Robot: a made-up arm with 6 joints. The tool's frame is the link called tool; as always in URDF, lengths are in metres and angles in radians. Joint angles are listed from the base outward. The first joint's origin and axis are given. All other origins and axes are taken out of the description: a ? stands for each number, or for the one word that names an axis. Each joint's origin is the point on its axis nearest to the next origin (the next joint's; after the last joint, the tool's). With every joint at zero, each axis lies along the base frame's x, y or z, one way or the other. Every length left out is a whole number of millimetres.
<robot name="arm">
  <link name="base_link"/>
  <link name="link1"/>
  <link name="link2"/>
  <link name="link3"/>
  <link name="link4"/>
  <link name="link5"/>
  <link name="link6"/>
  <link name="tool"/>
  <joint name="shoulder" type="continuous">
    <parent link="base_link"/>
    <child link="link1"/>
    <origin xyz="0 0 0.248" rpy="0 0 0"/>
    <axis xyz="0 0 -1"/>
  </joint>
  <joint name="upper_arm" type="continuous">
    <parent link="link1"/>
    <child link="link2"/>
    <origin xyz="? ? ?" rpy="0 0 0"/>
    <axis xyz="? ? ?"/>
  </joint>
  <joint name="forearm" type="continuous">
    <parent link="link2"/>
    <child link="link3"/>
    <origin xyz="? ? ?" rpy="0 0 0"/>
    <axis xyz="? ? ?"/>
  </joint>
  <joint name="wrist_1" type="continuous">
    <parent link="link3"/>
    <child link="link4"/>
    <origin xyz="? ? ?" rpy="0 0 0"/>
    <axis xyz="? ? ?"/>
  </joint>
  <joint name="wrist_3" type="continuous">
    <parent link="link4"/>
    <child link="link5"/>
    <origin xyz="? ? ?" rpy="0 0 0"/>
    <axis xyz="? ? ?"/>
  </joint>
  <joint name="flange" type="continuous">
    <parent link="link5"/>
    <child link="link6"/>
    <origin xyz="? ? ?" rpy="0 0 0"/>
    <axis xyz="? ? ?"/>
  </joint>
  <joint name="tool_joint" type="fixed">
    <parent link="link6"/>
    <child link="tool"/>
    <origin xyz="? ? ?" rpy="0 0 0"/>
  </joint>
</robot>
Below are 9 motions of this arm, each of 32 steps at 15 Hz.
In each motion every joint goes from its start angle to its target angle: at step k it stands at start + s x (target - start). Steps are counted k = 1, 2, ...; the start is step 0. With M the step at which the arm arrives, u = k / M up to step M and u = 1 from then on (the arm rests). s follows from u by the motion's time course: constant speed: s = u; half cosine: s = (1 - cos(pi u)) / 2; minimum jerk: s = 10 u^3 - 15 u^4 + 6 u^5.
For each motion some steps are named. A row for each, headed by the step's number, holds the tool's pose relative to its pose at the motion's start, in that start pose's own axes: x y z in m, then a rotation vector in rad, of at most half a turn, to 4 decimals.
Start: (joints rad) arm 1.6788 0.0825 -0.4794 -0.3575 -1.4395 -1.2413
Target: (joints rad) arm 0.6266 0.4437 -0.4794 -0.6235 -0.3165 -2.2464
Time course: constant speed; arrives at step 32
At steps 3, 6, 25, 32:
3: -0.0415 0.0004 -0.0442 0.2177 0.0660 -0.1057
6: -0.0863 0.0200 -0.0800 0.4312 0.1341 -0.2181
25: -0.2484 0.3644 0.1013 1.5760 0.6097 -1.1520
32: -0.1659 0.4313 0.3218 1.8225 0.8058 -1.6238

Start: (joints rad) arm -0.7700 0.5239 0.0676 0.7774 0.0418 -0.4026
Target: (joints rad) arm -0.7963 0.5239 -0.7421 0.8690 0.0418 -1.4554
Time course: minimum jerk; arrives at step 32
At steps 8, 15, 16, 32:
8: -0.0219 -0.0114 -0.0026 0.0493 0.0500 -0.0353
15: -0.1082 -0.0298 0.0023 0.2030 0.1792 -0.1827
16: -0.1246 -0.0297 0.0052 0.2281 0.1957 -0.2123
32: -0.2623 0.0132 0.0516 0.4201 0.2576 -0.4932

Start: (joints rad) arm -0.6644 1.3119 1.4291 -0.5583 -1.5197 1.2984
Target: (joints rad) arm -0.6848 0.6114 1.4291 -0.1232 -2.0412 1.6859
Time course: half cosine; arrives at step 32
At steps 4, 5, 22, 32:
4: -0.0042 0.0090 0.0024 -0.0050 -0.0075 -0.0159
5: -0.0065 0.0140 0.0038 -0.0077 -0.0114 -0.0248
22: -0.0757 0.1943 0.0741 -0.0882 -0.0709 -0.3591
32: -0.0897 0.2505 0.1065 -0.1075 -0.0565 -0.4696

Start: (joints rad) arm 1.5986 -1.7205 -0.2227 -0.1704 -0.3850 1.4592
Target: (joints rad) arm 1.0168 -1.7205 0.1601 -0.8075 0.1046 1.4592
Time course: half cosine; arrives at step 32
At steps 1, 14, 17, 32:
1: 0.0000 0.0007 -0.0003 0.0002 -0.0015 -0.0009
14: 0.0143 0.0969 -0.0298 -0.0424 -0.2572 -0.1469
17: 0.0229 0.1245 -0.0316 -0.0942 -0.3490 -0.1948
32: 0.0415 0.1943 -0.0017 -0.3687 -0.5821 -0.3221

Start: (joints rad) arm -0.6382 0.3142 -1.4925 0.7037 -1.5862 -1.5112
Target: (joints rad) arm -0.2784 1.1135 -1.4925 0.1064 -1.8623 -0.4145
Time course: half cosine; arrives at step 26
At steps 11, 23, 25, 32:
11: -0.0083 -0.0214 -0.2808 0.0923 -0.2020 0.0186
23: 0.0719 0.1058 -0.7363 0.2177 -0.6328 -0.0809
25: 0.0790 0.1172 -0.7570 0.2245 -0.6545 -0.0916
32: 0.0799 0.1187 -0.7596 0.2254 -0.6572 -0.0929

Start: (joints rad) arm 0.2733 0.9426 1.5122 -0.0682 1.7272 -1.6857
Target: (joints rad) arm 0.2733 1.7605 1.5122 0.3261 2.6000 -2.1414
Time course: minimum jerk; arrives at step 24
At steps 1, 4, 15, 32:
1: -0.0002 -0.0001 -0.0003 0.0011 0.0001 -0.0006
4: -0.0119 -0.0070 -0.0161 0.0582 0.0052 -0.0317
15: -0.2109 0.0906 -0.1807 1.0922 0.2636 -0.7099
32: -0.2382 0.1616 -0.1208 1.4140 0.4592 -1.0185

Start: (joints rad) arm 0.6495 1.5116 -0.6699 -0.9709 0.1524 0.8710
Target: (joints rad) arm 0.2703 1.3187 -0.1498 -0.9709 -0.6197 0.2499
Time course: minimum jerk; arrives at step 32
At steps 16, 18, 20, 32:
16: -0.1261 -0.0119 -0.0422 0.1944 -0.2457 -0.2502
18: -0.1402 -0.0180 -0.0538 0.2349 -0.3199 -0.2865
20: -0.1475 -0.0259 -0.0649 0.2721 -0.3944 -0.3122
32: -0.1387 -0.0563 -0.0906 0.3636 -0.6010 -0.3386

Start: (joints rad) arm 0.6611 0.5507 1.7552 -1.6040 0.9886 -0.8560
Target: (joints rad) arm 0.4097 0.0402 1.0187 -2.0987 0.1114 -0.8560
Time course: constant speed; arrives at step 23
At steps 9, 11, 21, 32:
9: 0.4027 0.0239 -0.0053 -0.0674 0.0663 0.6875
11: 0.4833 0.0626 -0.0213 -0.0650 0.0858 0.8410
21: 0.7397 0.3809 -0.1874 0.0551 0.2305 1.5858
32: 0.7531 0.4566 -0.2355 0.1029 0.2719 1.7254

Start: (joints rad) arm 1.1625 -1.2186 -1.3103 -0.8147 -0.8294 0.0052
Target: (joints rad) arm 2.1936 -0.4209 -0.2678 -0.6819 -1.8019 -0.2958
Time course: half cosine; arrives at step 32
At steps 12, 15, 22, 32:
12: 0.1025 0.1792 -0.1358 0.2700 -0.4925 -0.0262
15: 0.1803 0.2705 -0.1726 0.3635 -0.7518 -0.0797
22: 0.4026 0.4216 -0.1573 0.4131 -1.3969 -0.2747
32: 0.5320 0.4328 -0.0742 0.2526 -1.8360 -0.4279

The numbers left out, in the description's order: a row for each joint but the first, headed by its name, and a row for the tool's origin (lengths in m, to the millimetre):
upper_arm: xyz -0.521 0.074 0, axis 1 0 0
forearm: xyz 0 -0.044 0.042, axis 0 -1 0
wrist_1: xyz 0.1 0 -0.135, axis 0 0 -1
wrist_3: xyz 0.065 -0.17 0, axis 0 1 0
flange: xyz -0.2 0 -0.09, axis -1 0 0
tool: xyz 0 -0.357 0.1

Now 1 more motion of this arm.
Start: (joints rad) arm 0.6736 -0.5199 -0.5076 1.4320 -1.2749 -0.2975
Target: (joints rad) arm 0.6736 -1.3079 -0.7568 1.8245 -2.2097 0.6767
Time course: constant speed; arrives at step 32
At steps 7, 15, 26, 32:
7: 0.0368 0.0038 0.1027 -0.3952 -0.3355 0.0995
15: 0.0235 0.0491 0.1854 -0.8316 -0.7484 0.1575
26: -0.0322 0.1153 0.1897 -1.3672 -1.3782 0.1426
32: -0.0444 0.1273 0.1490 -1.6031 -1.7586 0.0903

